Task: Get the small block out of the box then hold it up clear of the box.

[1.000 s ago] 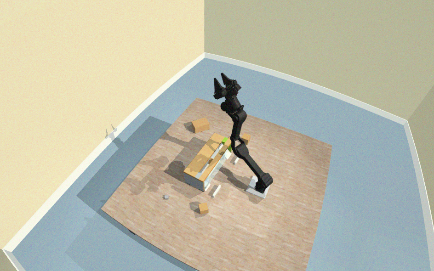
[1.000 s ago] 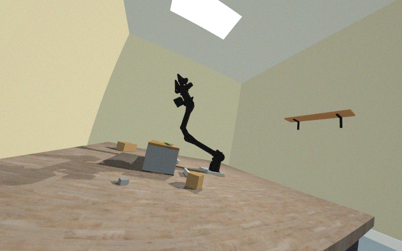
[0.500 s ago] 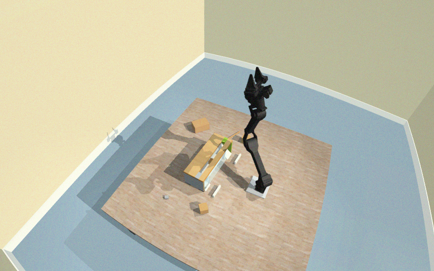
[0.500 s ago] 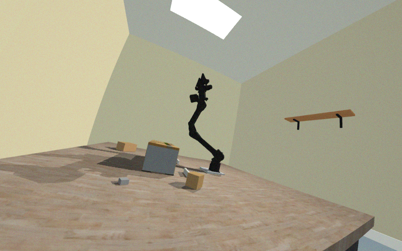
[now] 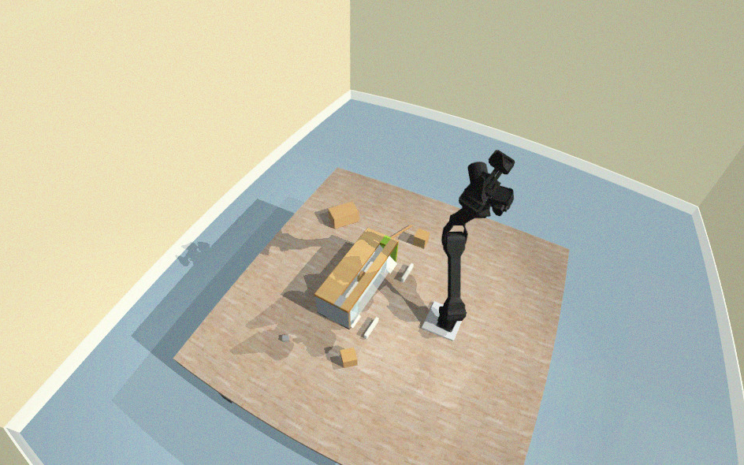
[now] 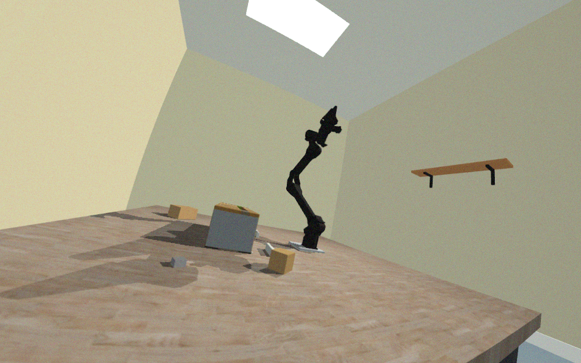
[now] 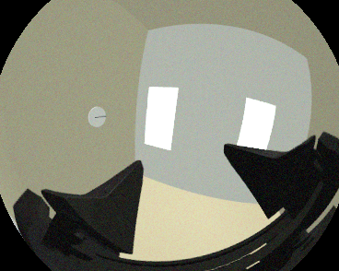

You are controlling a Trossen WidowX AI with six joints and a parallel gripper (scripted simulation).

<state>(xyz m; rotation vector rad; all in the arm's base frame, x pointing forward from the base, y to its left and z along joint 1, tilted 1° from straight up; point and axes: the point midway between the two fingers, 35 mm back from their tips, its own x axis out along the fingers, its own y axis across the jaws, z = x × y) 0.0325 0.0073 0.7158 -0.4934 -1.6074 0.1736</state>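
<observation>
The brown block lies 34 cm ahead of my gripper tip and 67 cm below it. Also, from my gripper tip: clear-fronted box (33 cm ahead, 2 cm to the right, 69 cm below); grey block (47 cm ahead, 34 cm to the left, 75 cm below).
</observation>
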